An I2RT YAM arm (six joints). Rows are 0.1 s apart.
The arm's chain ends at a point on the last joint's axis. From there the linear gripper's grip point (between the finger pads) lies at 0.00 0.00 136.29 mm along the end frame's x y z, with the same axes.
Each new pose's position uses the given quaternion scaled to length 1; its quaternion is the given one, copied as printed.
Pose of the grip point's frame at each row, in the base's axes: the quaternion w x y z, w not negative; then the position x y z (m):
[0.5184 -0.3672 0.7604 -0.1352 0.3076 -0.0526 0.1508]
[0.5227 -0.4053 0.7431 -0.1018 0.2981 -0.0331 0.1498]
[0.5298 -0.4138 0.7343 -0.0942 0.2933 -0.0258 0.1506]
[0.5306 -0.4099 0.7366 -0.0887 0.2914 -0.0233 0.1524]
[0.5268 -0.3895 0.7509 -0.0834 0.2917 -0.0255 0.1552]
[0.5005 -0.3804 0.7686 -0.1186 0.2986 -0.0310 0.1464]
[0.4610 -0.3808 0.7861 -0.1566 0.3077 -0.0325 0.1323]
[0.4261 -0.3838 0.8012 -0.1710 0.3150 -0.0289 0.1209]
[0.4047 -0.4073 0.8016 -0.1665 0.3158 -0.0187 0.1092]
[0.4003 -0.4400 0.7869 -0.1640 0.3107 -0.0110 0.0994]
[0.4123 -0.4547 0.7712 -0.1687 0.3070 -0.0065 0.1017]
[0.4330 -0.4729 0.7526 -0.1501 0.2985 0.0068 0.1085]
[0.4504 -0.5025 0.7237 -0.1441 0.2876 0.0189 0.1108]
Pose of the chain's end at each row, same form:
[0.5184 -0.3672 0.7604 -0.1352 0.1866 -0.0765 0.2089]
[0.5227 -0.4053 0.7431 -0.1018 0.1810 -0.0702 0.2088]
[0.5298 -0.4138 0.7343 -0.0942 0.1766 -0.0667 0.2080]
[0.5306 -0.4099 0.7366 -0.0887 0.1750 -0.0648 0.2098]
[0.5268 -0.3895 0.7509 -0.0834 0.1750 -0.0644 0.2140]
[0.5005 -0.3804 0.7686 -0.1186 0.1814 -0.0580 0.2106]
[0.4610 -0.3808 0.7861 -0.1566 0.1927 -0.0468 0.2040]
[0.4261 -0.3838 0.8012 -0.1710 0.2041 -0.0361 0.1997]
[0.4047 -0.4073 0.8016 -0.1665 0.2089 -0.0273 0.1933]
[0.4003 -0.4400 0.7869 -0.1640 0.2052 -0.0238 0.1847]
[0.4123 -0.4547 0.7712 -0.1687 0.1994 -0.0221 0.1839]
[0.4330 -0.4729 0.7526 -0.1501 0.1903 -0.0182 0.1875]
[0.4504 -0.5025 0.7237 -0.1441 0.1790 -0.0144 0.1861]

